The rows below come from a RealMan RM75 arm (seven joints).
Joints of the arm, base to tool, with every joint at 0 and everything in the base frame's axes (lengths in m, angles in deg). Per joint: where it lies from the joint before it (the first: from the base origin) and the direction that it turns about. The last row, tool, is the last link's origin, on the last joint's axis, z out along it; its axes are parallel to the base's.
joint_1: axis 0 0 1 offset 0.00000 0.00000 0.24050
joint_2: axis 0 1 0 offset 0.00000 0.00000 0.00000
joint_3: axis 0 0 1 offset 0.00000 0.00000 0.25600
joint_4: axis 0 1 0 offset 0.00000 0.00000 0.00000
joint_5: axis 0 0 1 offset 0.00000 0.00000 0.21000
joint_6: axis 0 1 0 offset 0.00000 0.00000 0.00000
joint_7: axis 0 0 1 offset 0.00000 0.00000 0.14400
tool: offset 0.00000 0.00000 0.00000
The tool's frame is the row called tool.
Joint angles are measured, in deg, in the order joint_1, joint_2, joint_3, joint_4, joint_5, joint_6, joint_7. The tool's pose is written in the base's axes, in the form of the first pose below.
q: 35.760, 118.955, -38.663, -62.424, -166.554, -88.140, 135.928
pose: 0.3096 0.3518 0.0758 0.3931 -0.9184 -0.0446 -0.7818 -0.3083 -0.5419
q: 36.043, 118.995, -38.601, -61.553, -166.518, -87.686, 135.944
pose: 0.3097 0.3527 0.0728 0.3919 -0.9190 -0.0436 -0.7851 -0.3093 -0.5367
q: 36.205, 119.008, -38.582, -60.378, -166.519, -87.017, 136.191
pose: 0.3111 0.3529 0.0690 0.3842 -0.9222 -0.0435 -0.7906 -0.3043 -0.5313
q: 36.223, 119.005, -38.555, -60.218, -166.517, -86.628, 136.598
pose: 0.3116 0.3536 0.0688 0.3796 -0.9238 -0.0505 -0.7923 -0.2964 -0.5333
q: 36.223, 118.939, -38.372, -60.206, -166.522, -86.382, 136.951
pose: 0.3122 0.3541 0.0699 0.3746 -0.9253 -0.0593 -0.7941 -0.2871 -0.5356
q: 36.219, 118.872, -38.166, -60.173, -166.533, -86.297, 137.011
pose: 0.3129 0.3542 0.0707 0.3722 -0.9260 -0.0637 -0.7952 -0.2827 -0.5364
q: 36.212, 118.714, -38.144, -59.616, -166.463, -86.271, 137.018
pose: 0.3141 0.3536 0.0699 0.3672 -0.9281 -0.0611 -0.7984 -0.2809 -0.5326
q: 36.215, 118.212, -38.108, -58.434, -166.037, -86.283, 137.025
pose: 0.3165 0.3527 0.0691 0.3583 -0.9318 -0.0583 -0.8059 -0.2771 -0.5231
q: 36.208, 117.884, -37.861, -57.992, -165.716, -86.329, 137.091
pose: 0.3177 0.3525 0.0702 0.3526 -0.9336 -0.0633 -0.8110 -0.2711 -0.5184
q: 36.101, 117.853, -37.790, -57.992, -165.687, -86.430, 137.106
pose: 0.3184 0.3518 0.0704 0.3496 -0.9347 -0.0638 -0.8126 -0.2686 -0.5172
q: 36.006, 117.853, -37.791, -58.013, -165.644, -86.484, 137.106
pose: 0.3188 0.3512 0.0704 0.3481 -0.9353 -0.0638 -0.8135 -0.2675 -0.5164
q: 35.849, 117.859, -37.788, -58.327, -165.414, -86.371, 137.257
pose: 0.3188 0.3514 0.0715 0.3481 -0.9347 -0.0716 -0.8139 -0.2634 -0.5178
